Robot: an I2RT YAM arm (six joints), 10 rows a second.
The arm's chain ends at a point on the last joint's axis. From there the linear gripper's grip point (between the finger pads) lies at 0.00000 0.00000 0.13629 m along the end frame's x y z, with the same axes.
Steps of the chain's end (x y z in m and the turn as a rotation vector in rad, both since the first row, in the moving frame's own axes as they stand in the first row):
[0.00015 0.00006 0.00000 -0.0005 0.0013 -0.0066]
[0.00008 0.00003 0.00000 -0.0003 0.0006 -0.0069]
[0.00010 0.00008 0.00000 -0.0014 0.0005 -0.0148]
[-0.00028 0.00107 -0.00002 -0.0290 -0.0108 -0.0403]
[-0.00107 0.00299 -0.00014 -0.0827 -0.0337 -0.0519]
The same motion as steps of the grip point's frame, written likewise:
[0.00033 0.00013 0.00000 -0.0005 0.0013 -0.0066]
[0.00016 0.00007 0.00000 -0.0003 0.0006 -0.0069]
[0.00017 0.00027 0.00000 -0.0014 0.0005 -0.0148]
[-0.00167 0.00505 -0.00009 -0.0290 -0.0108 -0.0403]
[-0.00536 0.01436 -0.00068 -0.0827 -0.0337 -0.0519]

